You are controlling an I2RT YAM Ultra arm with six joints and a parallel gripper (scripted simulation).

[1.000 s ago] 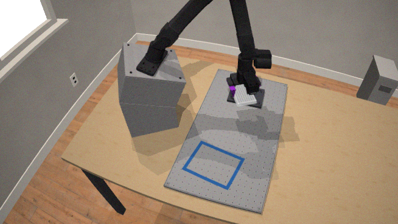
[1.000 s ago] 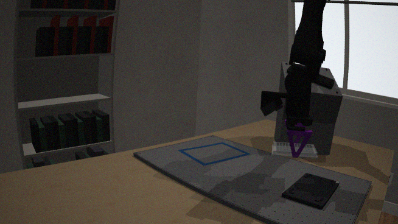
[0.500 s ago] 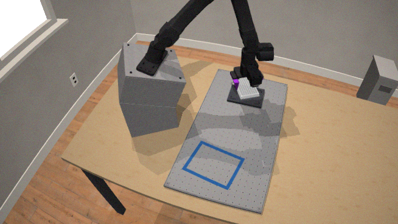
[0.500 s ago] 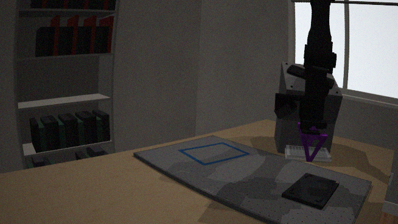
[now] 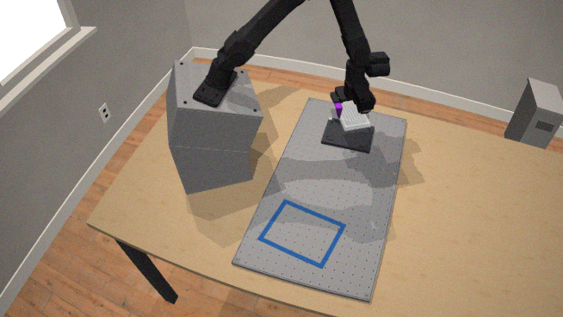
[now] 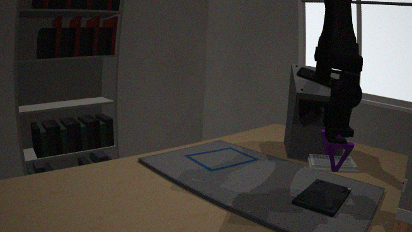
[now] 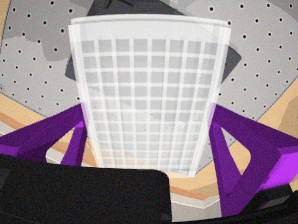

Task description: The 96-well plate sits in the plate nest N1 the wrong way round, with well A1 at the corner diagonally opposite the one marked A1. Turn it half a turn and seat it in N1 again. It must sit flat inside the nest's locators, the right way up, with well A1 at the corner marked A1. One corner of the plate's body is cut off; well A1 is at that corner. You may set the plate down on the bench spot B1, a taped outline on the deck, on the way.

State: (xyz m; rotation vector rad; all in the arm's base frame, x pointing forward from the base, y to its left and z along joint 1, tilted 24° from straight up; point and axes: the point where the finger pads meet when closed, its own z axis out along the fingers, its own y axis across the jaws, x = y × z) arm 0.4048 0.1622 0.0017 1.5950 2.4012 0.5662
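Now: the white 96-well plate right at my hand. Also, from my hand: dark plate nest N1: 90 mm below; then light mark: 90 mm below, 70 mm behind, 60 mm to the left.
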